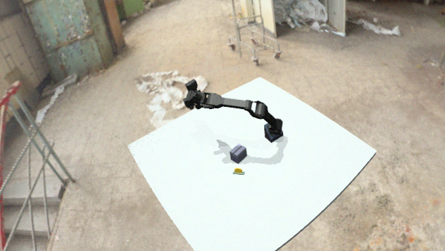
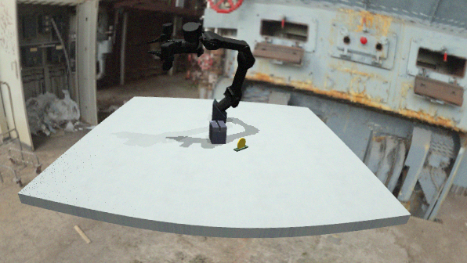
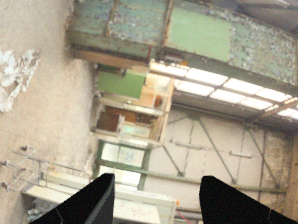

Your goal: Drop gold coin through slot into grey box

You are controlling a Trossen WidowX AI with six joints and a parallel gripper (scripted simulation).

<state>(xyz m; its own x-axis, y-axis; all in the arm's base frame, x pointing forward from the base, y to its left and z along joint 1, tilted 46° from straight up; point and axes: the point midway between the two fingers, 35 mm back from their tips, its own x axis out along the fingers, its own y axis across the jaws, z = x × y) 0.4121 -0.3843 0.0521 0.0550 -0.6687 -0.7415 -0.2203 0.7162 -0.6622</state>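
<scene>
The gold coin lies 5 cm behind my gripper tip, 40 cm to the left of it and 38 cm below it.
</scene>
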